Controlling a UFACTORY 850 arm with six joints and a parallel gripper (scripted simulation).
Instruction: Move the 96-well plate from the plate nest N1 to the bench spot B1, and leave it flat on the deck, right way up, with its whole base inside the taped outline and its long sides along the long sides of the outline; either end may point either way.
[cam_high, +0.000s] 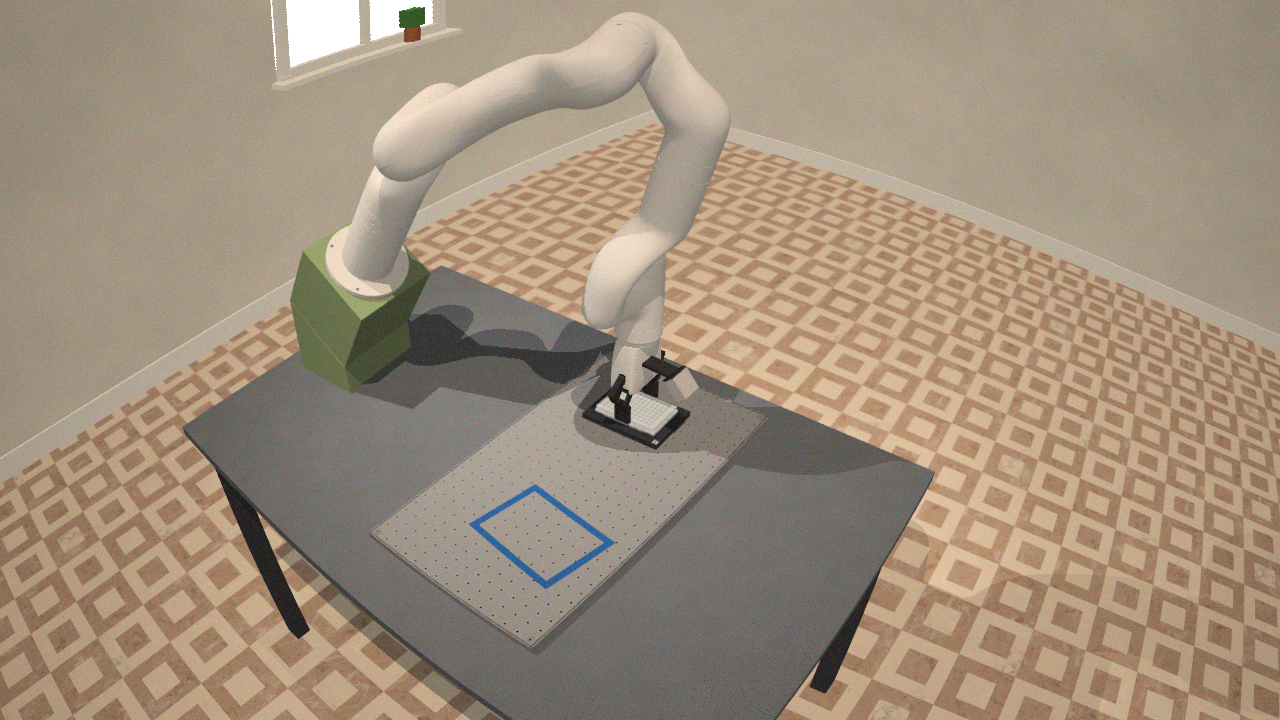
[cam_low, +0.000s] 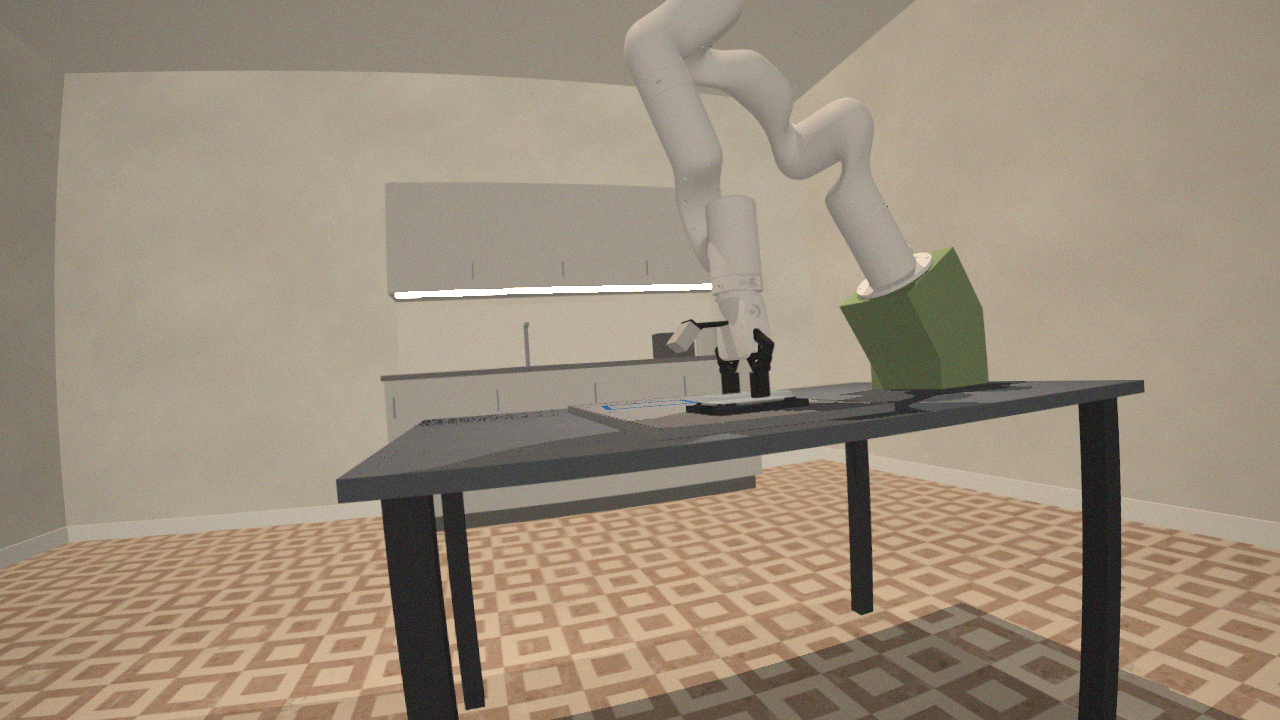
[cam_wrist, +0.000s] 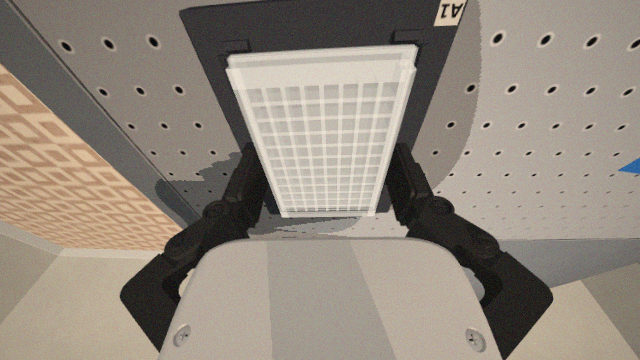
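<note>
Now: hand 10 mm above the 96-well plate. The rest, counted from my hand: black plate nest 20 mm below; label 80 mm ahead, 40 mm to the right, 20 mm below.
</note>
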